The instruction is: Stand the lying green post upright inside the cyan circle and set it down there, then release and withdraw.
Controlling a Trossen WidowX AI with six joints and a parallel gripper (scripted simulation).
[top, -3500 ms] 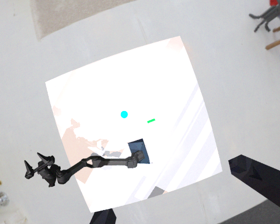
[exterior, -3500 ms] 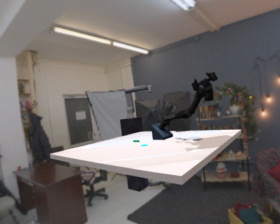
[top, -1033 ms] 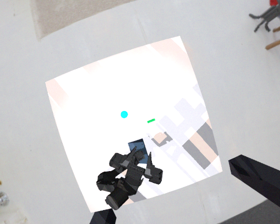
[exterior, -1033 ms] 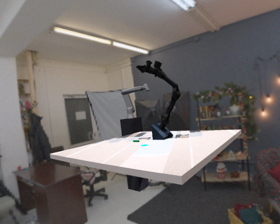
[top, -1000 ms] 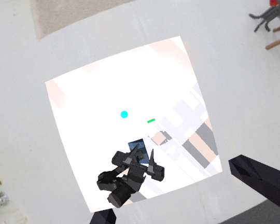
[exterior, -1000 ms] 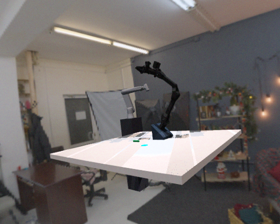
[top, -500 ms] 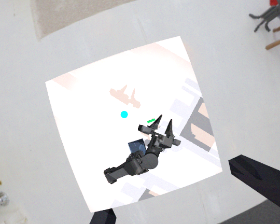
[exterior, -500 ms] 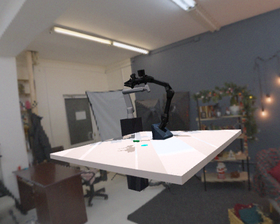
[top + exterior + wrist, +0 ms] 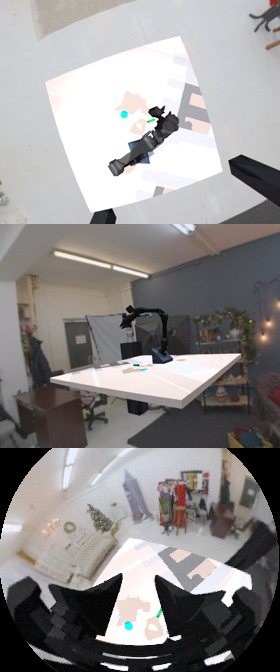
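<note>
The green post is 38 cm below my gripper tip, 9 cm to the left of it and 7 cm behind it. From my gripper tip the other things lie so: cyan circle 38 cm below, 28 cm to the left, 5 cm ahead.
</note>
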